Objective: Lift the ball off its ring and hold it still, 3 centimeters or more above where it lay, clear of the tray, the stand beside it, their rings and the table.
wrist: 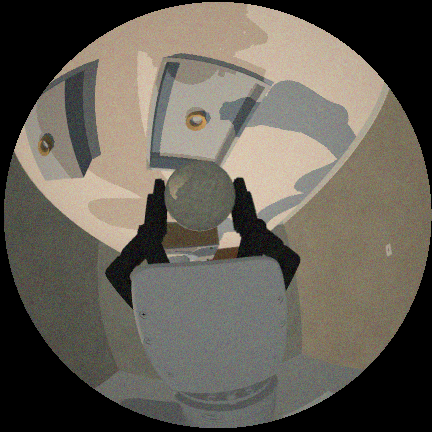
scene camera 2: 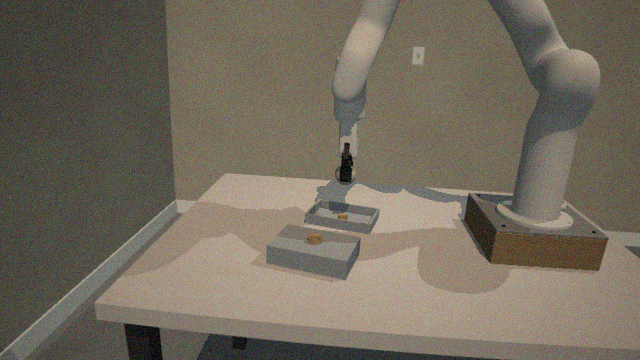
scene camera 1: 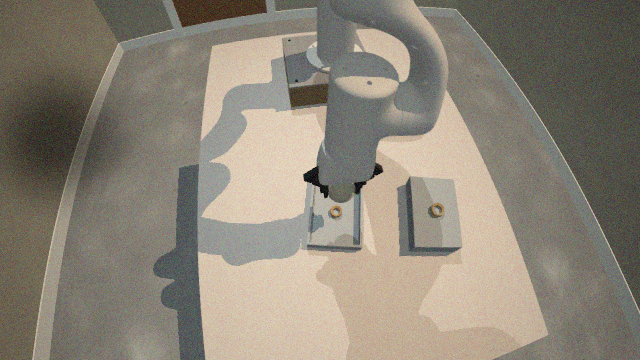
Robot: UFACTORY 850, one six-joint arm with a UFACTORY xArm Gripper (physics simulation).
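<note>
A grey-green ball [scene camera 1: 341, 193] [wrist: 200, 195] is held between the black fingers of my gripper [scene camera 1: 342, 191] [scene camera 2: 346, 175] [wrist: 198, 186], which is shut on it. In the scene camera 2 view the ball and fingers hang well above the tray [scene camera 2: 370, 226], with air between them. The tray [scene camera 1: 334, 246] [wrist: 159, 110] is shallow and grey. An orange ring [scene camera 1: 330, 212] [scene camera 2: 342, 217] [wrist: 196, 129] lies bare on its floor. In the scene camera 2 view the fingers hide much of the ball.
A grey block-like stand [scene camera 1: 435, 235] [scene camera 2: 305, 259] [wrist: 52, 107] is beside the tray, apart from it. A second orange ring [scene camera 1: 432, 212] [scene camera 2: 314, 243] [wrist: 41, 145] sits on its top. The arm's wooden base box [scene camera 1: 307, 95] [scene camera 2: 547, 250] stands on the table [scene camera 2: 400, 310].
</note>
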